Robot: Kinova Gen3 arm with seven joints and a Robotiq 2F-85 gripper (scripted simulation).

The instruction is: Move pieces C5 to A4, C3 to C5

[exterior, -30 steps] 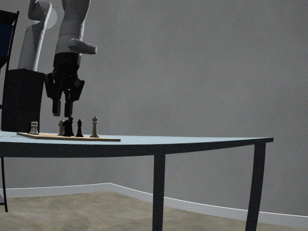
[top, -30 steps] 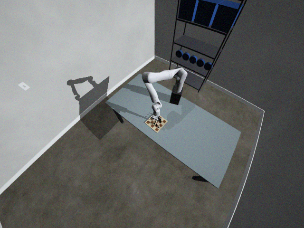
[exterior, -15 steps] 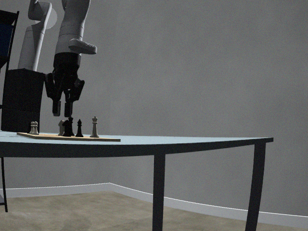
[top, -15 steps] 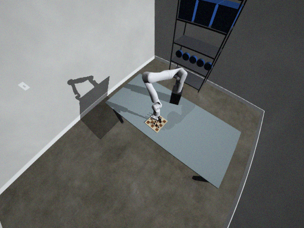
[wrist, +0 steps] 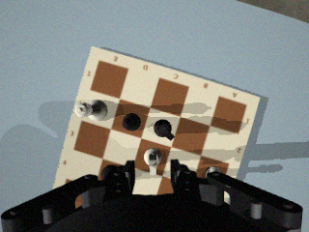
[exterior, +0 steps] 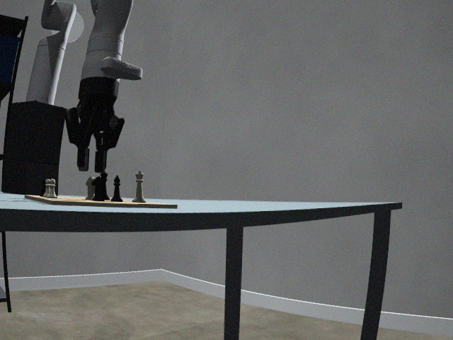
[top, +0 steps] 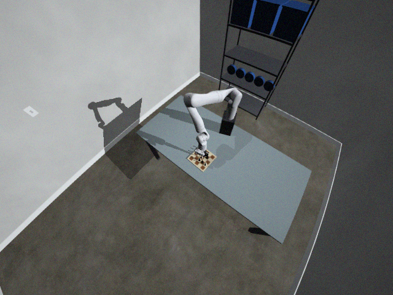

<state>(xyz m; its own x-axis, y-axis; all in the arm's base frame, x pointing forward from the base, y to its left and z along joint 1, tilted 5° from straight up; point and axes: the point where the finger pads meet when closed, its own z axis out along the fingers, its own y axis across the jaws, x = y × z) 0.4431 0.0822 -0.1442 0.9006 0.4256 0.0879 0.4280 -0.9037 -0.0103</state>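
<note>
My gripper is now 70 mm above the chessboard. Round my hand: black bishop: 30 mm ahead, 40 mm to the left, 40 mm below; black pawn: 60 mm behind, 80 mm to the right, 50 mm below.
</note>
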